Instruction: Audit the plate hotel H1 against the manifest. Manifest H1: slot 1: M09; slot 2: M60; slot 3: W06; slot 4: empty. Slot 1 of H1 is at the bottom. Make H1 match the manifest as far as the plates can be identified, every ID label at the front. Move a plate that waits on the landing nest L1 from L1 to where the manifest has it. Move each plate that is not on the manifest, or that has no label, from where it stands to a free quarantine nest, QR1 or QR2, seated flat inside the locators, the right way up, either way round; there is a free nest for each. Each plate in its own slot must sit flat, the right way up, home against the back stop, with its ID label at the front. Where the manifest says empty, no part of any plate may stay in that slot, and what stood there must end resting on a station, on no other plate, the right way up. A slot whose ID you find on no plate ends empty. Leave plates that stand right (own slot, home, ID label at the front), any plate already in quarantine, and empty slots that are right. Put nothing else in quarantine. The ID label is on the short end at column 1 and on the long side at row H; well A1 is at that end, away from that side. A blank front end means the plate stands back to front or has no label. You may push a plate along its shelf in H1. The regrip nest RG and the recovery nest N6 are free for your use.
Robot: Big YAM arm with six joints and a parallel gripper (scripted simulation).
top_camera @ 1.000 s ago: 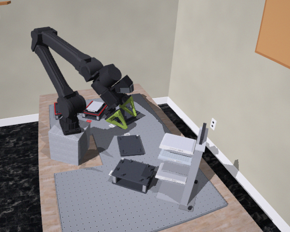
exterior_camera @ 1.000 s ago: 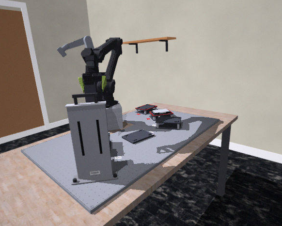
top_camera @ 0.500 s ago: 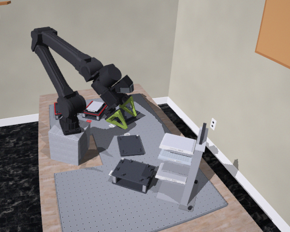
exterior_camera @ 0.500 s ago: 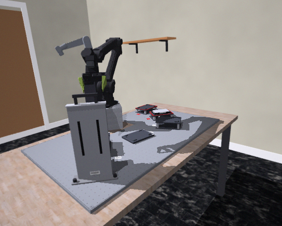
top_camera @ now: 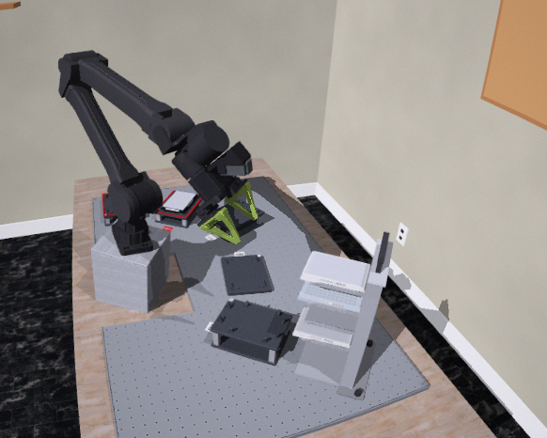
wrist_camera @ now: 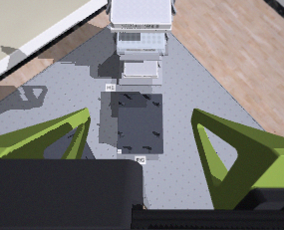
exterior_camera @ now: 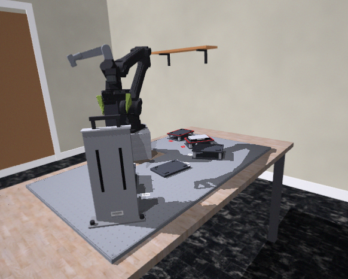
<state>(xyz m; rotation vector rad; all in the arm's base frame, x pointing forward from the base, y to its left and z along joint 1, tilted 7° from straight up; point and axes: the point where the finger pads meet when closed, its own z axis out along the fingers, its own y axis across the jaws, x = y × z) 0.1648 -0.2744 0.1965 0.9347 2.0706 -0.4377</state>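
My hand is 15 cm to the left of the clear plate, 13 cm short of it and 11 cm above it. From my hand the other things lie so: hotel back panel 21 cm to the right, 18 cm ahead, 16 cm below; then h1 tag 32 cm below, 17 cm ahead, 4 cm to the right.
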